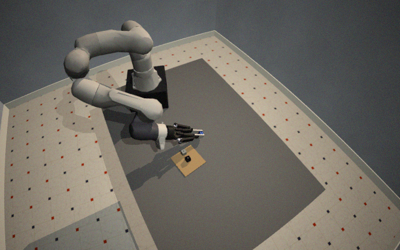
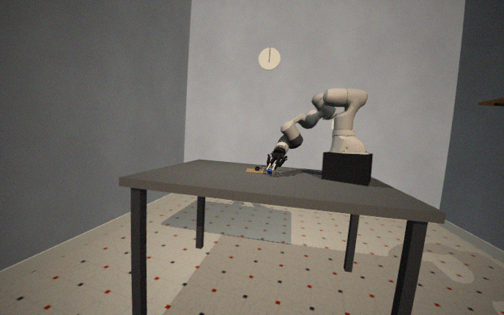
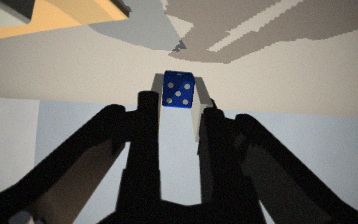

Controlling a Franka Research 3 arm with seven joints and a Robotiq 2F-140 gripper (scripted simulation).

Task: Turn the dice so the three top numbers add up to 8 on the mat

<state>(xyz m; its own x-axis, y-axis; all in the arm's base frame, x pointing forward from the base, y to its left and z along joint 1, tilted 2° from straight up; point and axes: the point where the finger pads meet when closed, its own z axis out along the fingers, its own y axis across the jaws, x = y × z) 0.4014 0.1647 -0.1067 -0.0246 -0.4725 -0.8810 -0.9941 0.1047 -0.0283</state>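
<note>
Now: the white die 60 mm ahead of my hand, 110 mm to the right of it and 30 mm below it. The rest, counted from my hand: blue die: 20 mm to the left, 10 mm below; black die: 110 mm ahead, 110 mm to the right, 30 mm below; tan mat: 110 mm ahead, 110 mm to the right, 40 mm below.
</note>
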